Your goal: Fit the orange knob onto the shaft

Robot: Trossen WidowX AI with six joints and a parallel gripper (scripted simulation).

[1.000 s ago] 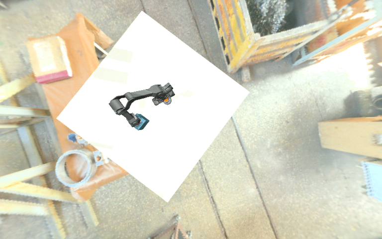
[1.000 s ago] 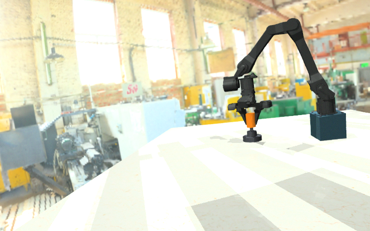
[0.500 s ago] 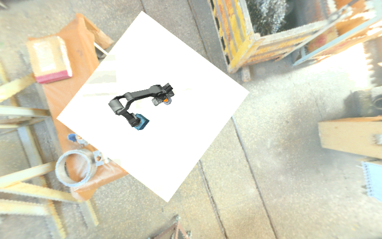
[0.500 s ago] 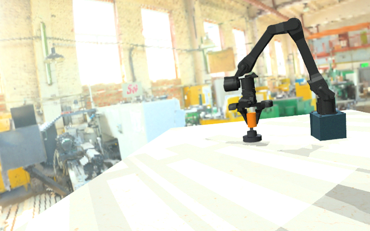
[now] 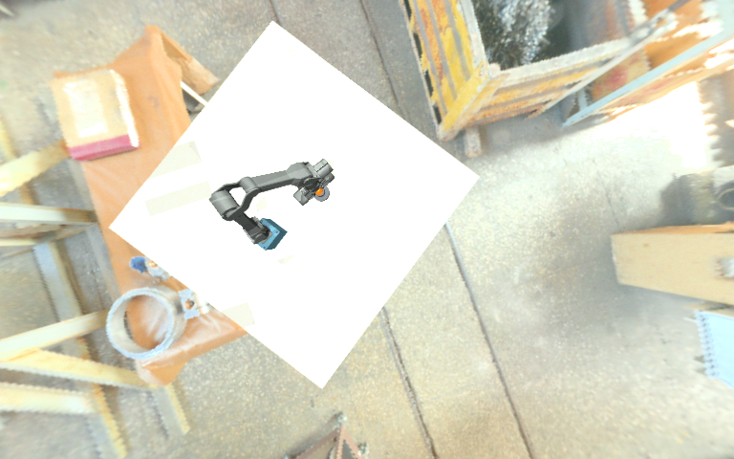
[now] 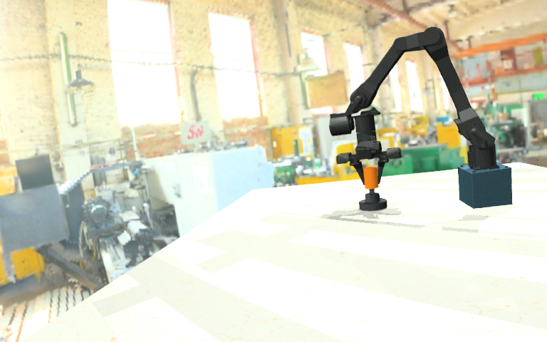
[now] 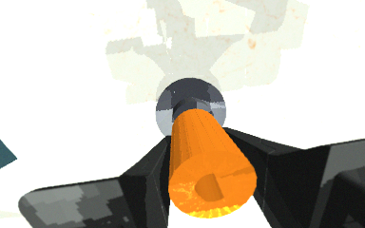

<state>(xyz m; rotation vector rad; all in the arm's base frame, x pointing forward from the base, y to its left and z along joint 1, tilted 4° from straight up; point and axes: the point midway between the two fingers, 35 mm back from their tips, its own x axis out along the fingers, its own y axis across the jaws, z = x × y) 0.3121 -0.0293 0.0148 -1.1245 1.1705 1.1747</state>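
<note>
Now: the orange knob 2 cm above my gripper tip. Round my gripper tip: round pedestal: 4 cm below.
</note>
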